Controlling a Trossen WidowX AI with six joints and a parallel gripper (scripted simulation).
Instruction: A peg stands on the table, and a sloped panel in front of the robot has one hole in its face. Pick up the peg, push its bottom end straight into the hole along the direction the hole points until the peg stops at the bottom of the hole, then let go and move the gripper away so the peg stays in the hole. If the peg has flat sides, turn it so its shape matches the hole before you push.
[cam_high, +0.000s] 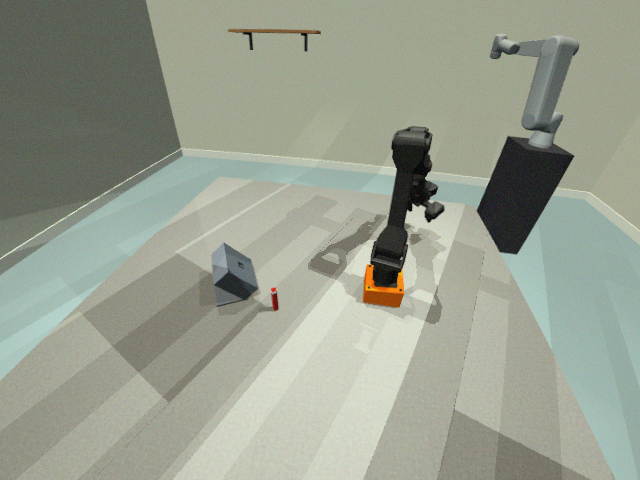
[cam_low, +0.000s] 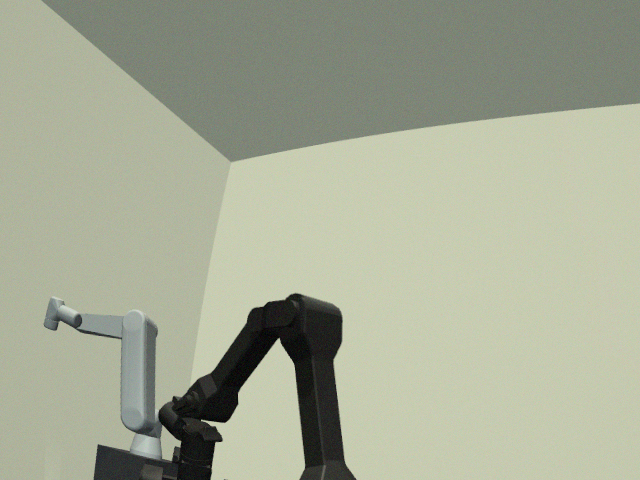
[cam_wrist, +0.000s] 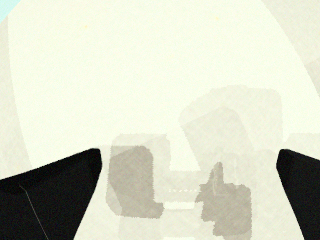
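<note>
Now: gripper tip 480 mm to the right of the red square peg, 440 mm short of it and 10 mm above it. Also, from my gripper tip: sloped panel (580 mm ahead, 410 mm to the left, 10 mm below).
</note>
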